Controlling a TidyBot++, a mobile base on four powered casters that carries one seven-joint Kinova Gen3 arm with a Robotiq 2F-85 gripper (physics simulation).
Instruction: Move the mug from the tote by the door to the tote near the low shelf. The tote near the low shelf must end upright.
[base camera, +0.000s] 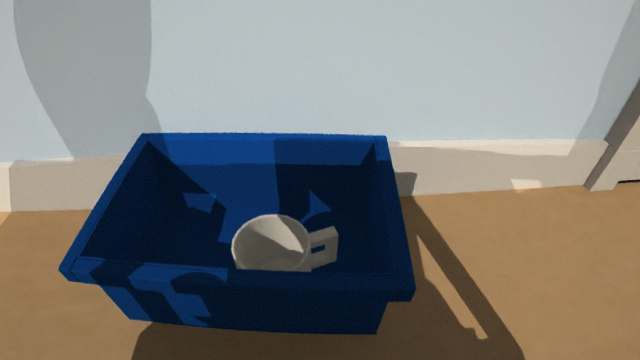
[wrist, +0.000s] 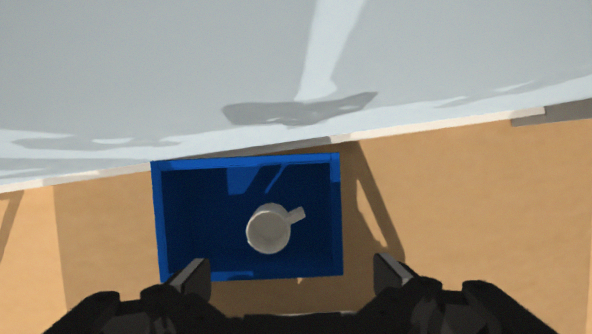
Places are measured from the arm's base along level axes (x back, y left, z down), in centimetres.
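Where they show: gripper, between the fingertips: (wrist: 292, 274).
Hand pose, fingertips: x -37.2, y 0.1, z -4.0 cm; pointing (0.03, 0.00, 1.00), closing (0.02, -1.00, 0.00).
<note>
Each offset is from my fingertips to the top centre of the thing. "*": to the spot under its first point. Level surfaces: height alone.
A white mug {* dz +40.2, dx +3.8, dy +5.0 cm} (base camera: 272, 245) (wrist: 269, 230) stands upright inside a blue tote {dz +31.7, dx +4.0, dy +7.2 cm} (base camera: 320, 282) (wrist: 336, 225), in the near half of its floor, with its handle toward the right. The tote is upright on the floor against the wall. My gripper (wrist: 292, 274) is open and empty. In the wrist view its fingers stand wide apart at the bottom, above the level of the tote, and the mug shows beyond and between them. The gripper does not show in the base camera view. The tote near the low shelf is not in view.
A pale blue wall (base camera: 350, 65) (wrist: 150, 65) with a white baseboard (base camera: 500, 165) rises right behind the tote. A grey door frame (base camera: 612, 145) stands at the far right. Shadows of the robot fall on the wall and the wooden floor {dz +43.7 cm} (base camera: 560, 260) (wrist: 475, 200).
</note>
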